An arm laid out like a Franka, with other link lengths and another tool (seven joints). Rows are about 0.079 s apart.
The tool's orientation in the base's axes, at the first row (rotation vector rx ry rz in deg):
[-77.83, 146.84, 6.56]
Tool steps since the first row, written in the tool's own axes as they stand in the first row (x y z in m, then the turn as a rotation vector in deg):
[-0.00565, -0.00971, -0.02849, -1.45, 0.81, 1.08]
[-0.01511, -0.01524, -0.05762, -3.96, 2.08, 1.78]
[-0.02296, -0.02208, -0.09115, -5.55, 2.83, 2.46]
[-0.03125, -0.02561, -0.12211, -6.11, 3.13, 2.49]
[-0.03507, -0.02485, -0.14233, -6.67, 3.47, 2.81]
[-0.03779, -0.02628, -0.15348, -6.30, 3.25, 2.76]
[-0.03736, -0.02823, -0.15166, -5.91, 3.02, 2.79]
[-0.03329, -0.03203, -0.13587, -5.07, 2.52, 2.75]
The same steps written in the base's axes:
[0.00614, -0.00605, 0.02939, 0.30, 1.82, -0.72]
[0.01078, -0.00678, 0.06015, 0.73, 4.68, -0.84]
[0.01487, -0.01034, 0.09484, 1.09, 6.51, -1.14]
[0.01692, -0.01121, 0.12701, 1.15, 7.14, -1.05]
[0.01487, -0.01133, 0.14750, 1.23, 7.84, -1.23]
[0.01559, -0.01195, 0.15903, 1.20, 7.40, -1.27]
[0.01728, -0.01307, 0.15724, 1.18, 6.97, -1.38]
[0.02094, -0.01566, 0.14111, 1.14, 6.00, -1.53]

